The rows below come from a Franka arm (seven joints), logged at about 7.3 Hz.
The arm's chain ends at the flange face. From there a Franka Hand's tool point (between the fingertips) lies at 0.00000 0.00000 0.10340 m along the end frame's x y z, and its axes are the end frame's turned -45 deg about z.
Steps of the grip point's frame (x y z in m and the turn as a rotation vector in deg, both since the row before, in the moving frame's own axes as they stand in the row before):
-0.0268, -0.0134, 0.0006, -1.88, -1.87, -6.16
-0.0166, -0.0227, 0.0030, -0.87, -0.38, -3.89
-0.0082, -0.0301, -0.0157, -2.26, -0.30, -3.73
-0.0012, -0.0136, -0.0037, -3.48, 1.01, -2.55
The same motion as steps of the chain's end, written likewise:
-0.0287, 0.0047, 0.0007, -2.65, 0.01, -6.16
-0.0285, -0.0059, 0.0030, -0.88, 0.35, -3.89
-0.0297, -0.0187, -0.0156, -1.81, 1.39, -3.73
-0.0163, -0.0118, -0.0035, -1.75, 3.17, -2.55

